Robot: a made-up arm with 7 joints. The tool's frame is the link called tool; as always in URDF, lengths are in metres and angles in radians.
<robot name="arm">
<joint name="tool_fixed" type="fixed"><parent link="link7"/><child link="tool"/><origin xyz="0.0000 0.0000 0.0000" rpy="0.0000 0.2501 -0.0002"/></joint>
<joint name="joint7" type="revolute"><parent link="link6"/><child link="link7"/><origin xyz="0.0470 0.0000 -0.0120" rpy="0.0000 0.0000 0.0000"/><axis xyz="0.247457 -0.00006 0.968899"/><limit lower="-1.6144" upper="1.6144"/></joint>
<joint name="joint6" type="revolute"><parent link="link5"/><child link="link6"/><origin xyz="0.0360 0.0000 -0.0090" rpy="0.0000 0.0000 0.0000"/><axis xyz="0.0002 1 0.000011"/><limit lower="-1.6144" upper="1.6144"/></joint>
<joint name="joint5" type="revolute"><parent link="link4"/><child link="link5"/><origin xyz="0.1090 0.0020 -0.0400" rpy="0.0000 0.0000 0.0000"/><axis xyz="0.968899 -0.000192 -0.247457"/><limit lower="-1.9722" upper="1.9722"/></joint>
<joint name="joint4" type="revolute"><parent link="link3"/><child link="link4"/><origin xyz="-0.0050 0.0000 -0.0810" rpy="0.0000 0.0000 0.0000"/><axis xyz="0.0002 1 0.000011"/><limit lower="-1.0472" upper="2.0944"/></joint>
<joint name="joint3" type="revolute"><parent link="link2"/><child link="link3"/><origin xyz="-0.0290 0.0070 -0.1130" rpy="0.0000 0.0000 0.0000"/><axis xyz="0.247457 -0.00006 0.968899"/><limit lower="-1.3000" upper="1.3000"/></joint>
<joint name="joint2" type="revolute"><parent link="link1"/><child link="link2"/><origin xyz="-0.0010 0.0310 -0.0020" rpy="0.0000 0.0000 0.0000"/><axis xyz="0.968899 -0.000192 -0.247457"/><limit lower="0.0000" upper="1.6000"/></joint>
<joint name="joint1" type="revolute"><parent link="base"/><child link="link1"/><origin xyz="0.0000 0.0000 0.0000" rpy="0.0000 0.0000 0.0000"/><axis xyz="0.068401 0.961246 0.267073"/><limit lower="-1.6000" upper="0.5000"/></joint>
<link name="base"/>
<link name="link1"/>
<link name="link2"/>
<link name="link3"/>
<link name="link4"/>
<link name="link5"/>
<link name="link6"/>
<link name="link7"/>
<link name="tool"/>
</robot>
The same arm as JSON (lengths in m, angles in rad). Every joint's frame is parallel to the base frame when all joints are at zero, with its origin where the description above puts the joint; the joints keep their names.
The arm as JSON. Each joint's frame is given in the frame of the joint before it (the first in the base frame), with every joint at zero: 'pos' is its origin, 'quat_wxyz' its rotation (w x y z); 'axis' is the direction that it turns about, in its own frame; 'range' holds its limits. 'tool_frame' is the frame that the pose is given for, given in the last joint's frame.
{"length_unit": "m", "angle_unit": "rad", "joints": [
  {"joint": "joint1", "pos": [0.0, 0.0, 0.0], "quat_wxyz": [1.0, 0.0, 0.0, 0.0], "axis": [0.068403, 0.961235, 0.26711], "range": [-1.6, 0.5]},
  {"joint": "joint2", "pos": [-0.001, 0.031, -0.002], "quat_wxyz": [1.0, 0.0, 0.0, 0.0], "axis": [0.968889, -0.0002, -0.247497], "range": [0.0, 1.6]},
  {"joint": "joint3", "pos": [-0.029, 0.007, -0.113], "quat_wxyz": [1.0, 0.0, 0.0, 0.0], "axis": [0.247497, -0.0001, 0.968889], "range": [-1.3, 1.3]},
  {"joint": "joint4", "pos": [-0.005, 0.0, -0.081], "quat_wxyz": [1.0, 0.0, 0.0, 0.0], "axis": [0.0002, 1.0, 0.0], "range": [-1.0472, 2.0944]},
  {"joint": "joint5", "pos": [0.109, 0.002, -0.04], "quat_wxyz": [1.0, 0.0, 0.0, 0.0], "axis": [0.968889, -0.0002, -0.247497], "range": [-1.9722, 1.9722]},
  {"joint": "joint6", "pos": [0.036, 0.0, -0.009], "quat_wxyz": [1.0, 0.0, 0.0, 0.0], "axis": [0.0002, 1.0, 0.0], "range": [-1.6144, 1.6144]},
  {"joint": "joint7", "pos": [0.047, 0.0, -0.012], "quat_wxyz": [1.0, 0.0, 0.0, 0.0], "axis": [0.247497, -0.0001, 0.968889], "range": [-1.6144, 1.6144]}
], "tool_frame": {"pos": [0.0, 0.0, 0.0], "quat_wxyz": [0.992191, 0.000012, 0.124724, -0.000099]}}

